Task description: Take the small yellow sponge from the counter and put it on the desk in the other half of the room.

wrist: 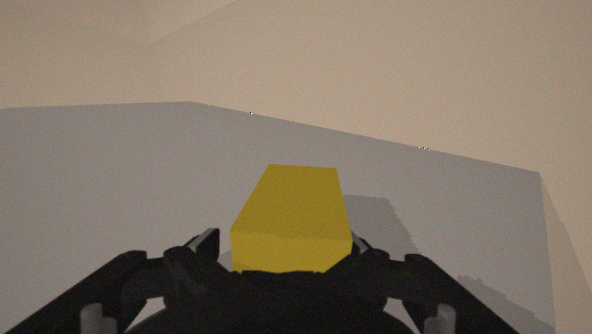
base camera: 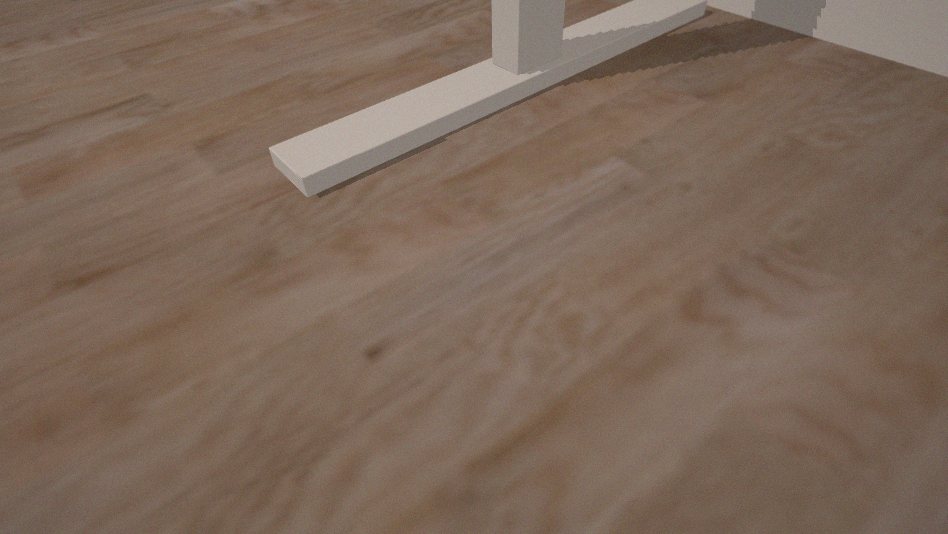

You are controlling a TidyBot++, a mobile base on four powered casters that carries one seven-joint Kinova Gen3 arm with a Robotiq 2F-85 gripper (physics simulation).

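Places are measured from the arm's base along level axes (x ahead, y left, z up), in centimetres.
Pixels of known places: gripper, fingertip midpoint: (wrist: 280, 242).
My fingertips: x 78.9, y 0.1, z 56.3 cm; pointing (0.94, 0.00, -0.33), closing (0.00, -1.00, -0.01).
Observation:
Behind a point stands the place of what it marks.
The small yellow sponge (wrist: 296, 202) {x 78.5, y -0.9, z 59.8 cm} rests on the grey desk top (wrist: 125, 165) {x 96.2, y 23.0, z 55.3 cm} in the wrist view, and its shadow falls to its right. My gripper (wrist: 280, 242) {x 78.9, y 0.1, z 56.3 cm} is open around the near end of the sponge. A gap shows between the left finger and the sponge. The right finger is close to the sponge's right side, and whether it touches cannot be told. The near bottom of the sponge is hidden behind the gripper body. The sponge and the gripper do not show in the base view.
In the base view a white foot bar (base camera: 398, 132) with an upright post (base camera: 527, 33) {x 78.0, y -2.9, z -32.3 cm} stands on the wooden floor (base camera: 464, 331) {x 37.9, y 3.3, z -39.7 cm}. A pale wall (base camera: 888, 29) {x 86.0, y -50.7, z -36.2 cm} is at the upper right. In the wrist view beige walls (wrist: 400, 65) {x 117.9, y -24.9, z 71.7 cm} rise beyond the desk's far edge, and the desk's corner is at the right.

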